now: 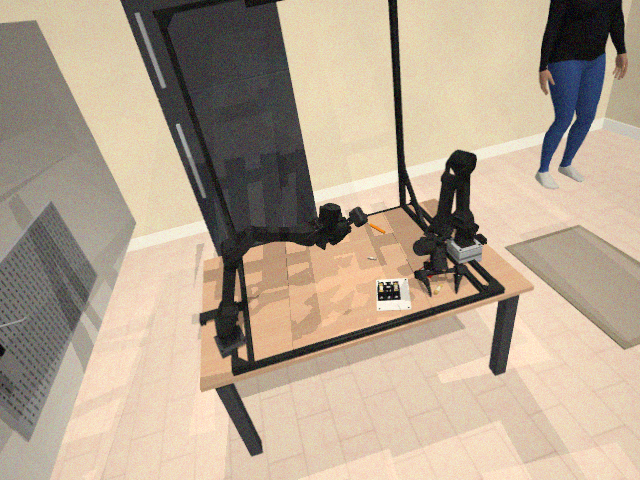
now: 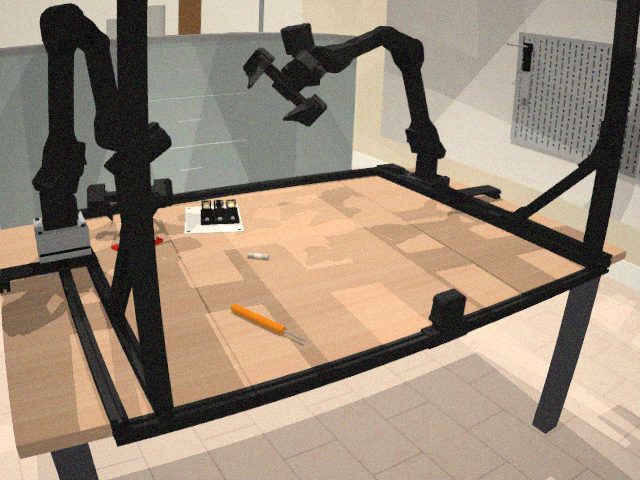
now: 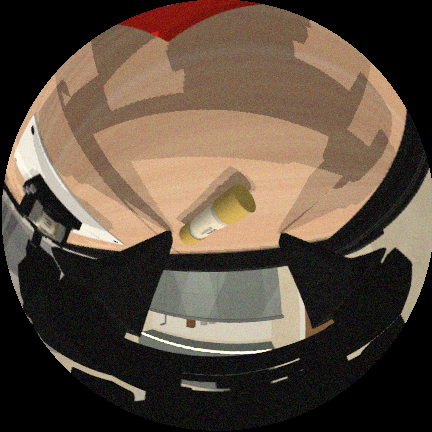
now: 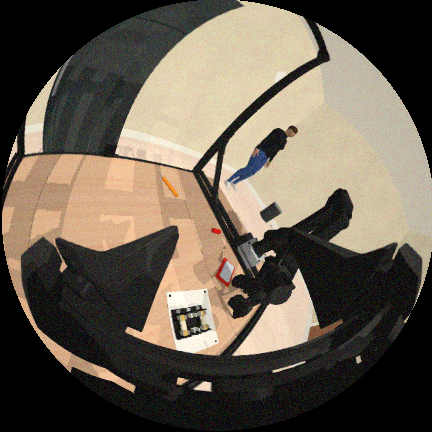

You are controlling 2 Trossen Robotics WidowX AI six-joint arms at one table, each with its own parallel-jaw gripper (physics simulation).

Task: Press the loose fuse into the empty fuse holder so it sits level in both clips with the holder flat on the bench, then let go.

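Places are measured from the left arm's base along level axes (x ahead, y left, z up), in millimetres.
Where they show: left gripper, fingertip midpoint: [image 1: 443, 295] [image 3: 227, 237]; right gripper, fingertip midpoint: [image 2: 266, 102] [image 4: 234, 232]; left arm's base at its link origin: [image 1: 464, 242] [image 2: 59, 223] [image 4: 257, 248]; right arm's base at its link origin: [image 1: 230, 338] [image 2: 425, 176] [image 3: 38, 231].
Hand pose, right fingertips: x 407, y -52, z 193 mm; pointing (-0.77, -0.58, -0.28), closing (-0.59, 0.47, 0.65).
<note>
Things, the pixels of their top centre, and the offset from my right fingertips.
- second small pale fuse at its top centre: [image 2: 258, 253] [image 1: 371, 257] dx -64, dy -101, dz -260 mm
- orange screwdriver at its top centre: [image 2: 267, 319] [image 4: 167, 181] [image 1: 374, 225] dx -160, dy -328, dz -257 mm
A fuse [image 3: 217, 219] [image 1: 437, 287] with yellow caps and a white middle lies flat on the bench. My left gripper [image 3: 227, 237] [image 1: 443, 287] is open and hangs low over it, one finger on each side, not touching it. The black fuse holder [image 1: 388, 290] [image 2: 218, 212] [image 4: 191, 320] [image 3: 40, 205] sits flat on a white plate [image 1: 404, 301] [image 2: 191, 224] [image 4: 197, 342] a little way from the left gripper. A second small pale fuse [image 1: 371, 258] [image 2: 257, 256] lies mid-bench. My right gripper [image 1: 358, 216] [image 2: 272, 95] is open and empty, high above the bench.
An orange screwdriver [image 1: 376, 228] [image 2: 258, 320] [image 4: 169, 186] lies toward the bench edge. A grey box [image 1: 463, 250] stands by the left arm's base. Two red items [image 4: 216, 230] [image 4: 225, 271] lie near it. A black frame [image 1: 366, 329] [image 2: 366, 357] rims the bench. A person [image 4: 261, 155] stands beyond.
</note>
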